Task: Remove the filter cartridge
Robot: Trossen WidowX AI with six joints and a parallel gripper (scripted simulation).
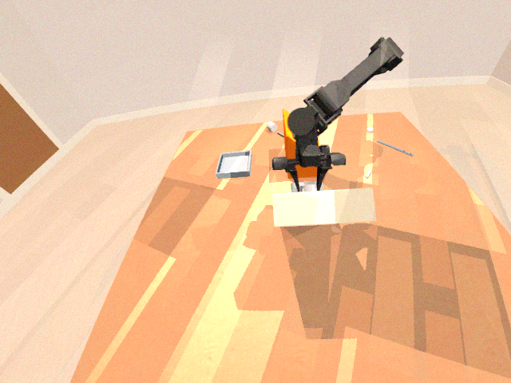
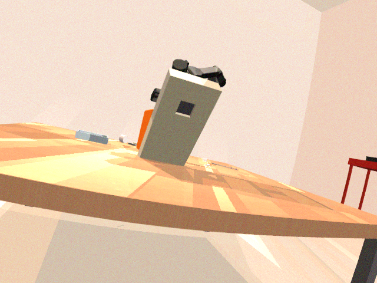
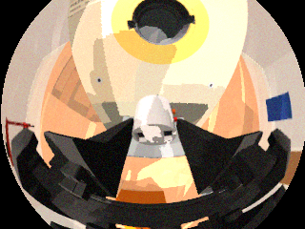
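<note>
My gripper tip is 4 cm short of the cream service panel and 2 cm above it. The rest, counted from my gripper tip: grey tray: 37 cm behind, 25 cm to the right, 16 cm below; round filter cartridge: right at my gripper tip; small white block: 64 cm behind, 15 cm below, 5 cm to the right.
</note>
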